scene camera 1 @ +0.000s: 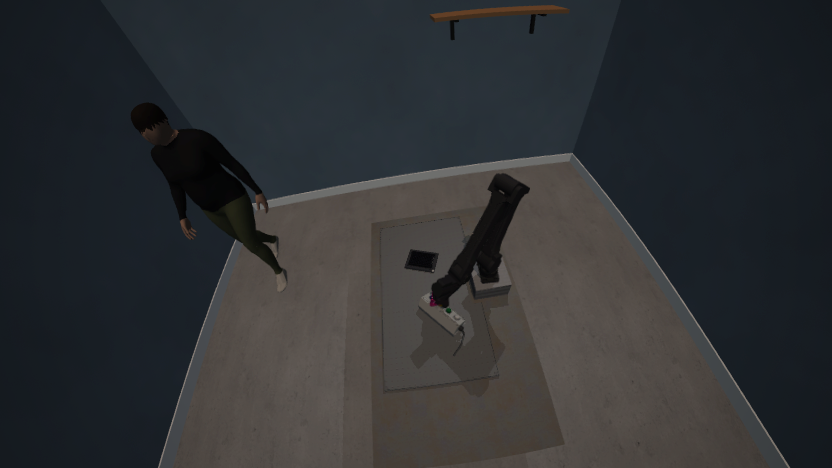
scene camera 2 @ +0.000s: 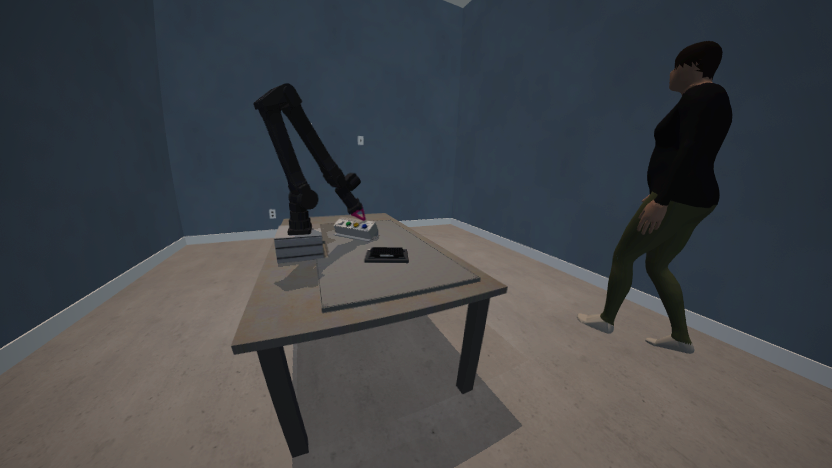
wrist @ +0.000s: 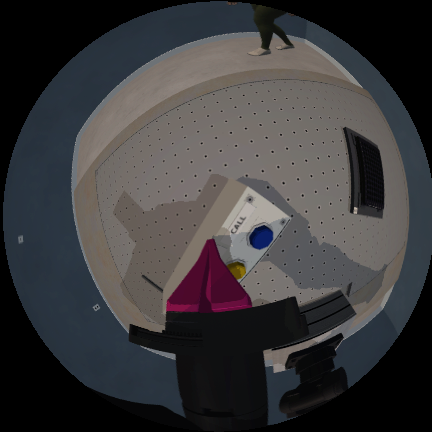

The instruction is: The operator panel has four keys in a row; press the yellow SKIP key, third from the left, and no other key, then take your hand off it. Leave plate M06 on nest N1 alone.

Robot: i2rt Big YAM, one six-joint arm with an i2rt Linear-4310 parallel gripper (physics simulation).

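Frame: origin at the arm's base, x right, y ahead, z up, level; millimetres.
Where they show: gripper, fingertip midpoint: [scene camera 1: 430,305] [scene camera 2: 364,220] [wrist: 211,242]; arm's base, origin of the base link: [scene camera 1: 488,272] [scene camera 2: 300,230] [wrist: 312,351].
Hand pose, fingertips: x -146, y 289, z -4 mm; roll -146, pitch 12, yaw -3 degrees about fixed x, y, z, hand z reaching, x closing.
Note:
Things, the pixels of their top centre, and the offset from my fingertips. "spot": a spot on its surface instead. Level surfaces: height alone.
- operator panel, middle of its top: [wrist: 202,282] [scene camera 1: 441,309] [scene camera 2: 355,219] dx -22, dy -45, dz -1 mm
- yellow SKIP key, middle of its top: [wrist: 232,274] [scene camera 2: 356,223] dx +11, dy -43, dz -10 mm
- blue CALL key, middle of its top: [wrist: 260,239] [scene camera 2: 364,224] dx +46, dy -8, dz -10 mm
- green key, middle of its top: [scene camera 1: 448,309] [scene camera 2: 348,221] dx -24, dy -78, dz -10 mm
- dark plate-like unit, middle of its top: [wrist: 374,172] [scene camera 2: 386,250] [scene camera 1: 421,258] dx +301, dy +40, dz -59 mm
- perforated board, its level: dz -85 mm
- table, its level: dz -98 mm
- cable, surface spot: [scene camera 1: 458,344] spot: dx -167, dy -111, dz -84 mm
The operator panel [scene camera 1: 440,317] [scene camera 2: 354,232] [wrist: 245,220] is a pale box with a row of keys. The yellow SKIP key [wrist: 237,270] [scene camera 2: 356,224] is partly covered by my fingers in the wrist view. The blue CALL key [wrist: 261,237] [scene camera 2: 364,225] is at the row's end; the green key [scene camera 1: 448,310] [scene camera 2: 348,223] is on the yellow key's other side. My gripper [wrist: 211,242] [scene camera 2: 364,218] is shut and empty, its magenta tip over the panel beside the yellow key. Whether it touches the panel I cannot tell. A dark plate-like unit [scene camera 1: 421,260] [scene camera 2: 386,254] [wrist: 366,172] lies apart from the panel; its label is unreadable.
A perforated board [wrist: 200,135] [scene camera 2: 401,282] lies on the table [scene camera 2: 261,325]. A cable [scene camera 1: 458,344] runs from the panel. The arm's base stands on a grey block [scene camera 1: 490,288] [scene camera 2: 299,245]. A person [scene camera 1: 203,168] [scene camera 2: 692,145] [wrist: 267,30] stands on the floor beyond the table's edge.

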